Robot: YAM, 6 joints.
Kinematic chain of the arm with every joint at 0, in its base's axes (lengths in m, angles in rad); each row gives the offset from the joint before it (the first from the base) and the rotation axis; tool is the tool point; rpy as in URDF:
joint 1: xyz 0 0 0.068 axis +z
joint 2: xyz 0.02 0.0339 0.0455 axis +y
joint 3: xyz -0.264 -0.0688 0 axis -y
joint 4: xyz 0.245 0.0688 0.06 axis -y
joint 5: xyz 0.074 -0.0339 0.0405 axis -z
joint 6: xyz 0.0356 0 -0.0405 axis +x
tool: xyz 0 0 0 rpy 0 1.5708 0
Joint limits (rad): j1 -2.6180..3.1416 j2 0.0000..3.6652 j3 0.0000..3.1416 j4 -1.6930..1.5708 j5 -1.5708..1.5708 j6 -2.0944..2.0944
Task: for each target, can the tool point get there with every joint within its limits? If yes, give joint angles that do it. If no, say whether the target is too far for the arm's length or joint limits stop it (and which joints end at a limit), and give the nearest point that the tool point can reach.
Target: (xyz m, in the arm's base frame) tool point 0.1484 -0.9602 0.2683
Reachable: no: too far | nearest point 0.0974 -0.6302 0.2140 | short by 0.338 m
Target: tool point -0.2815 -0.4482 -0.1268
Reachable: yes | joints -2.0683 3.1672 2.1934 0.1251 1.2215 -1.4745
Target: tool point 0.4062 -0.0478 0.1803
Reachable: yes | joints -0.0375 2.0876 1.5424 -0.8360 1.1501 0.0214
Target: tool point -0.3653 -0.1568 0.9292
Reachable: no: too far | nearest point -0.2461 -0.1359 0.6818 | short by 0.275 m
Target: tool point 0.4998 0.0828 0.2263
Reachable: yes | joints 0.2284 2.5980 2.6120 -1.4095 1.1504 -0.0175
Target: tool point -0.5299 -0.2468 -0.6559
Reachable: no: too far | nearest point -0.3628 -0.2042 -0.3388 | short by 0.361 m
